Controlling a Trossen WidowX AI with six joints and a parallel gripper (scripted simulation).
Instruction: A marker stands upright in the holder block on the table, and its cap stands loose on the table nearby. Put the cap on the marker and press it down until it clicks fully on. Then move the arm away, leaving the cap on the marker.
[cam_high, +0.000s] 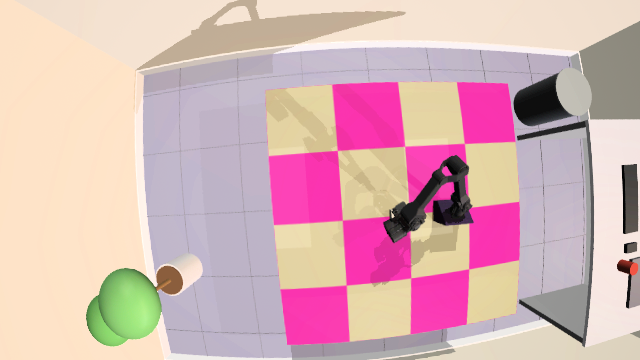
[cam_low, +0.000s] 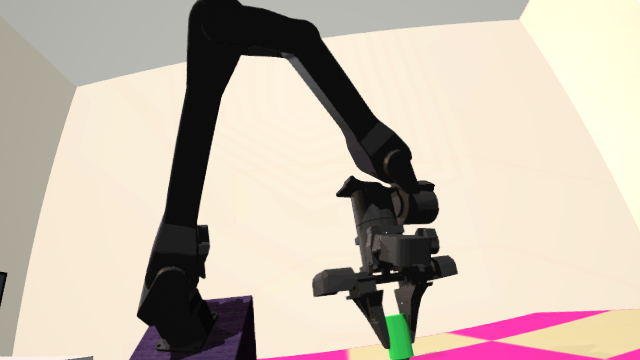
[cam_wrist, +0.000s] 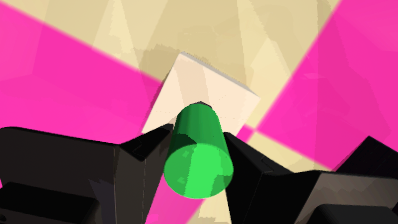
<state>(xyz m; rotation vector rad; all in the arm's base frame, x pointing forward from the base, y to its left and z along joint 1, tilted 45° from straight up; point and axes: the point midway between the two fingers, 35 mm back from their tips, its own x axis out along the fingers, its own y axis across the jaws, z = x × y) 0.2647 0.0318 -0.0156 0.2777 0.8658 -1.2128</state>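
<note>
My gripper tip is 1 cm below the green cap. The rest, counted from my gripper tip: pale holder block: 5 cm below.
</note>
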